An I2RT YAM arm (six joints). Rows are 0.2 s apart.
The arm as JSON. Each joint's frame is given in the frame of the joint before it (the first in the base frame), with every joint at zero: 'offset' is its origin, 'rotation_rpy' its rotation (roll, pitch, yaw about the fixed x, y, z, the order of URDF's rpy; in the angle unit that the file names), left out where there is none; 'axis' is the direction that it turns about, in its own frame. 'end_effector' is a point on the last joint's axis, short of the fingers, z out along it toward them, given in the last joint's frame.
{
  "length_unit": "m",
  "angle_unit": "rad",
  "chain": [
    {
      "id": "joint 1",
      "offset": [
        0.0,
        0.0,
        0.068
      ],
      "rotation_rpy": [
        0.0,
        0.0,
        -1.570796
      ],
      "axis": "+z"
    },
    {
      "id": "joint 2",
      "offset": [
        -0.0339,
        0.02,
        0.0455
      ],
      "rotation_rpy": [
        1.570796,
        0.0,
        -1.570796
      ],
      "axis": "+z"
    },
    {
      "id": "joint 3",
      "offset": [
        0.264,
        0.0,
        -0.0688
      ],
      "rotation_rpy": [
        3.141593,
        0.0,
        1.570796
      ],
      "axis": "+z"
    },
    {
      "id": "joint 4",
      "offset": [
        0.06,
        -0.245,
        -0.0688
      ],
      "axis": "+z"
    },
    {
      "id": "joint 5",
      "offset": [
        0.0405,
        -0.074,
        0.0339
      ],
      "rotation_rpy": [
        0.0,
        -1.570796,
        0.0
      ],
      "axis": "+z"
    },
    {
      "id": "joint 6",
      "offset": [
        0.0,
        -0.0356,
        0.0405
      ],
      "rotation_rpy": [
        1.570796,
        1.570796,
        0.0
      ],
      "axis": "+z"
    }
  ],
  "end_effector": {
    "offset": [
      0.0,
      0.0,
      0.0
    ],
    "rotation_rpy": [
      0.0,
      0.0,
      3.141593
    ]
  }
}
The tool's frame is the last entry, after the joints.
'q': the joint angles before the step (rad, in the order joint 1, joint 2, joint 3, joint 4, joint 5, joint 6). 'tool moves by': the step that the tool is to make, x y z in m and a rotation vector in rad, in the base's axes. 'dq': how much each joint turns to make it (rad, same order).
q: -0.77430 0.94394 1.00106 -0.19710 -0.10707 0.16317
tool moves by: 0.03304 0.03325 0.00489 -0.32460 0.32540 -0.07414
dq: 0.28146 0.03967 0.04745 -0.03756 0.42235 -0.39616
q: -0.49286 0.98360 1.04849 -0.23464 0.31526 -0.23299
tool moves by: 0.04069 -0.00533 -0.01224 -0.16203 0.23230 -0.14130
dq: 0.09011 0.15434 0.03806 0.07293 0.27457 -0.22000
